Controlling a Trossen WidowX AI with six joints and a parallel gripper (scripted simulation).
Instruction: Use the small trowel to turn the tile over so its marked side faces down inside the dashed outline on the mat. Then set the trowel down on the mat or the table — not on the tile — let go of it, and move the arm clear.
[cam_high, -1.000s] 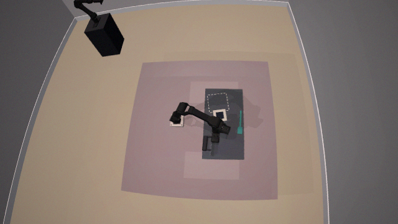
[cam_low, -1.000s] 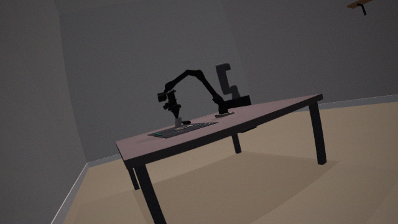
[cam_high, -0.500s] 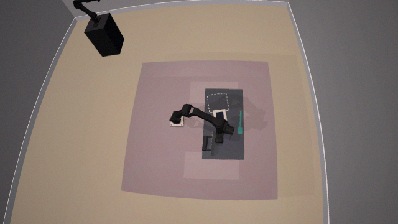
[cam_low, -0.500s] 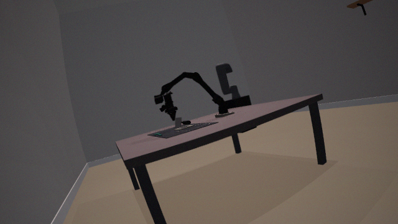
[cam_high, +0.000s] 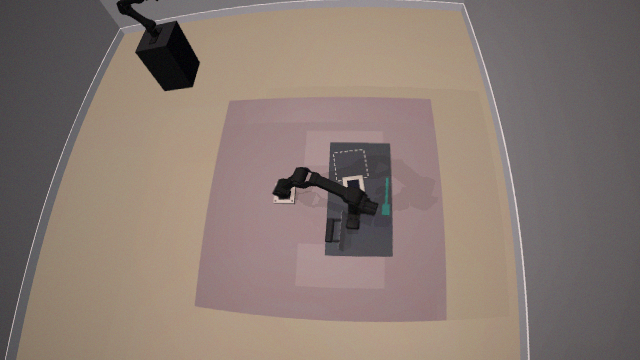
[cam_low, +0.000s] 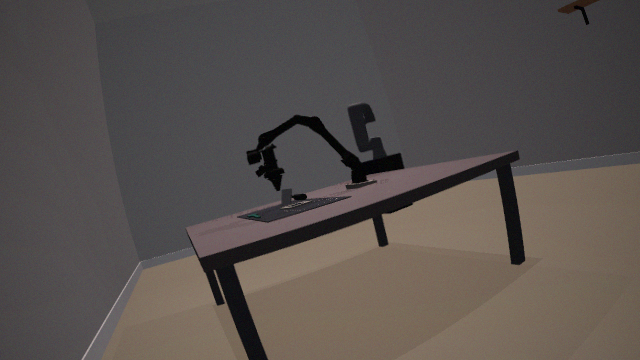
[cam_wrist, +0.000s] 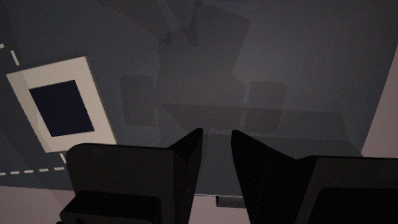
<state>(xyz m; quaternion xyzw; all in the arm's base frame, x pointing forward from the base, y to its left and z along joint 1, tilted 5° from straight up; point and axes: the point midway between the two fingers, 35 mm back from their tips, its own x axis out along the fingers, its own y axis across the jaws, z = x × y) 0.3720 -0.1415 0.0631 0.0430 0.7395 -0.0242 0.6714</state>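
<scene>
Right now the dark mat is 12 cm to the left of my gripper tip, 10 cm below it and 3 cm ahead of it. From my gripper tip the other things lie so: tile (18 cm to the left, 7 cm below); then teal long-handled tool (17 cm ahead, 10 cm to the left, 7 cm below).
</scene>
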